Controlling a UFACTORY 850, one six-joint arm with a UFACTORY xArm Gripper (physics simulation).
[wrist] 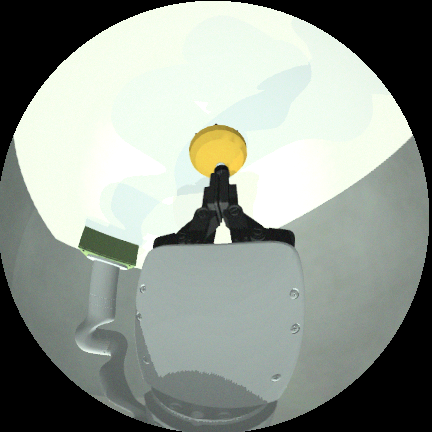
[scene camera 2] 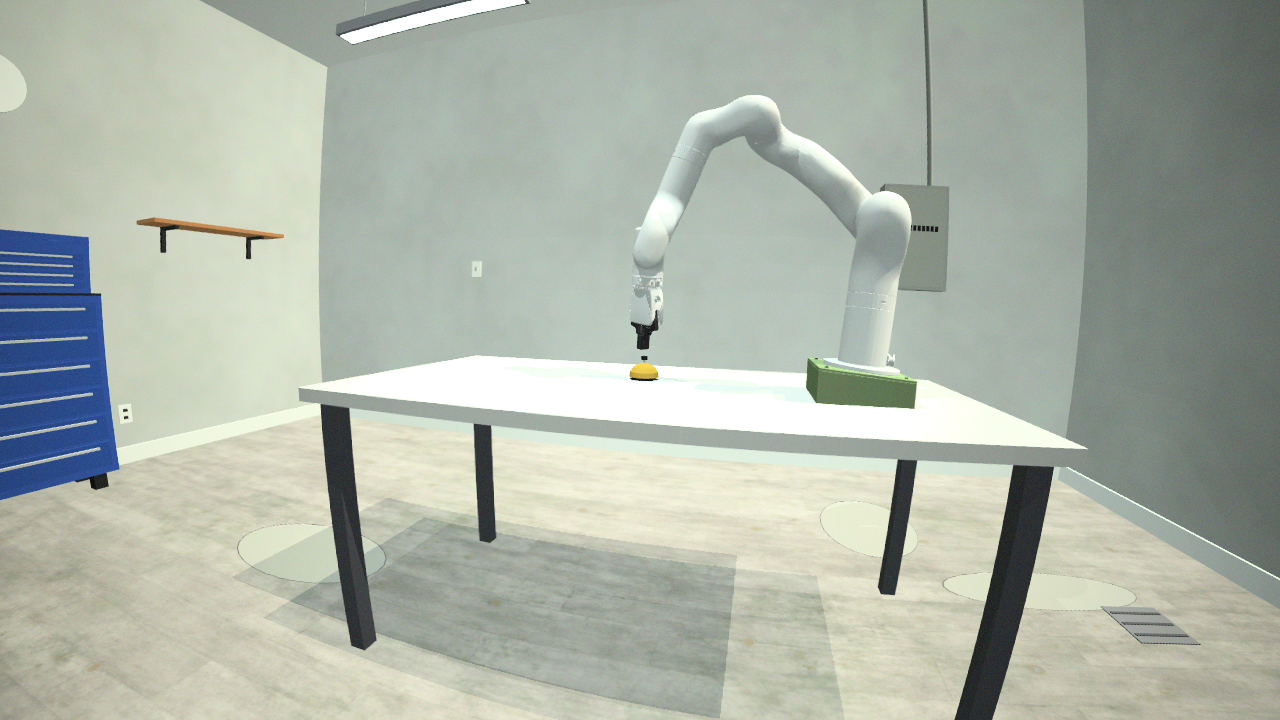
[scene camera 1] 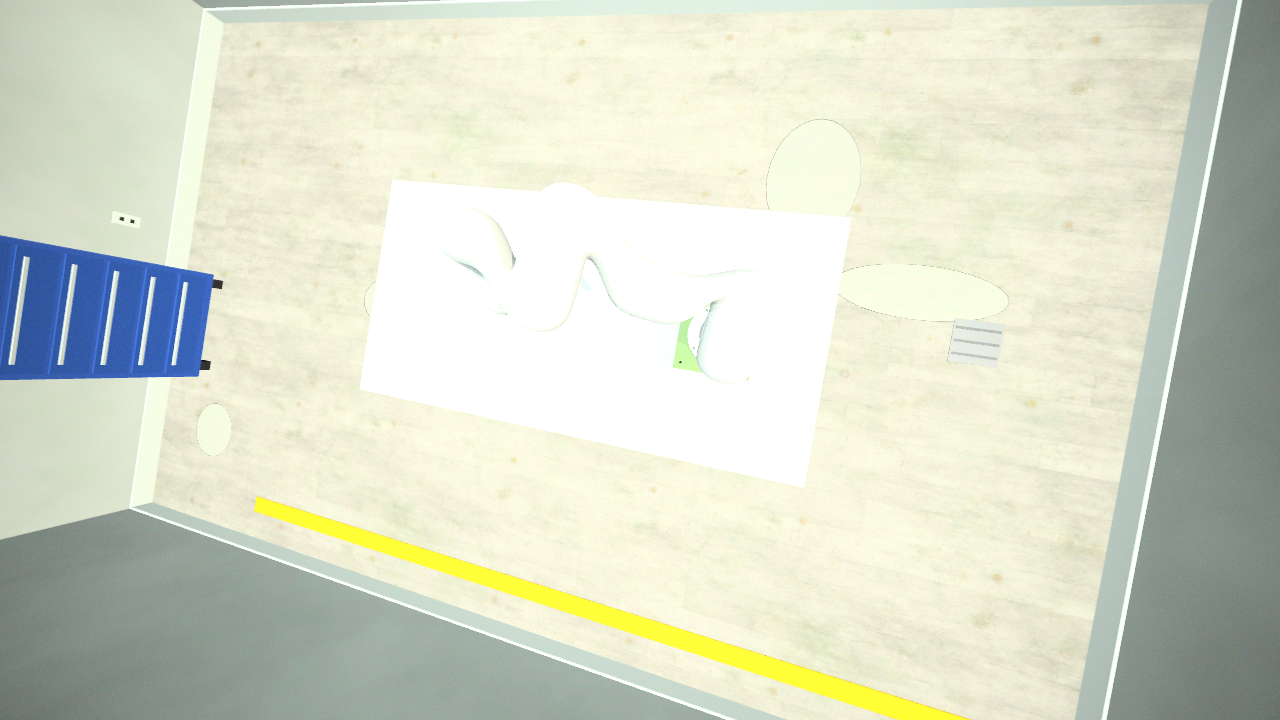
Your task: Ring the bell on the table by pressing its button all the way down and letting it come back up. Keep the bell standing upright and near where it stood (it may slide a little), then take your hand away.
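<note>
The bell, a yellow dome [scene camera 2: 643,371] [wrist: 218,149], stands upright on the white table [scene camera 2: 537,398] [wrist: 65,125]. Its small black button [scene camera 2: 643,358] [wrist: 221,169] stands on top of the dome, partly hidden by the fingertips in the wrist view. My gripper [scene camera 2: 642,347] [wrist: 221,182] is shut and empty, pointing down. In the second scene view its tips are right above the button, with a small gap between them. In the first scene view the arm hides the bell and the gripper.
The arm's green base block [scene camera 1: 683,356] [scene camera 2: 861,387] [wrist: 110,245] is fixed on the table, to the right of the bell in the second scene view. A blue drawer cabinet [scene camera 1: 98,313] [scene camera 2: 44,376] stands by the wall, away from the table.
</note>
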